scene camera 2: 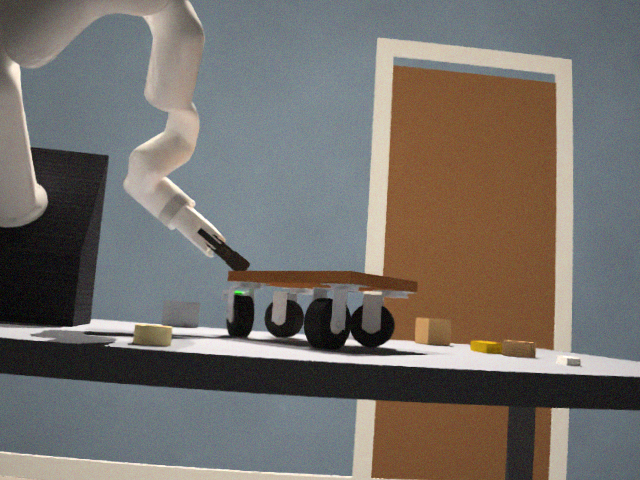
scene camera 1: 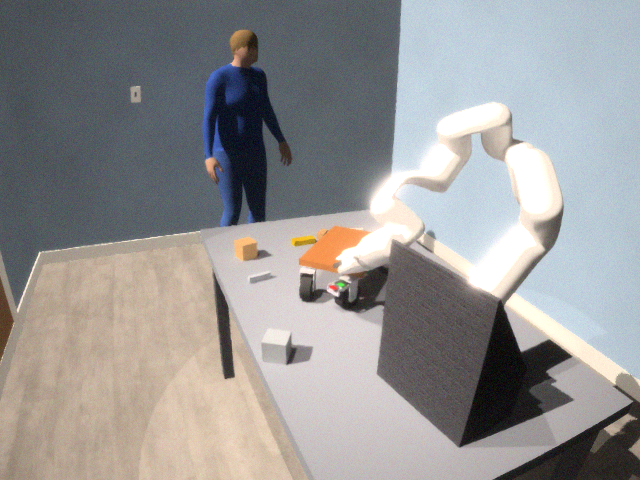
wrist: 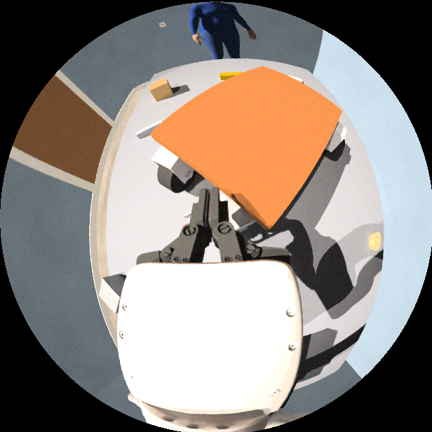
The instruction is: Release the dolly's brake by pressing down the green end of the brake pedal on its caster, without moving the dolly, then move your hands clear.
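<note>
The dolly (scene camera 1: 330,253) (scene camera 2: 310,277) (wrist: 250,135) has an orange deck and stands upright on black caster wheels. On its near corner caster, the brake pedal's green end (scene camera 1: 340,284) (scene camera 2: 239,292) lies beside its red end (scene camera 1: 333,288). In the wrist view the fingers hide the green end, and a sliver of the red end shows left of them. My gripper (scene camera 1: 339,262) (scene camera 2: 241,266) (wrist: 211,199) is shut and empty. It points obliquely down, its tips near the deck's edge and above the pedal. Whether the tips touch the deck is not clear.
A dark panel (scene camera 1: 434,335) (scene camera 2: 62,232) stands near the arm's base. A grey cube (scene camera 1: 276,346) (scene camera 2: 180,313) and an orange cube (scene camera 1: 245,248) (scene camera 2: 432,331) (wrist: 161,89) stand near one table edge. A yellow cylinder (scene camera 2: 152,334) (wrist: 374,241) stands near the opposite edge. A person (scene camera 1: 240,118) stands beyond the table.
</note>
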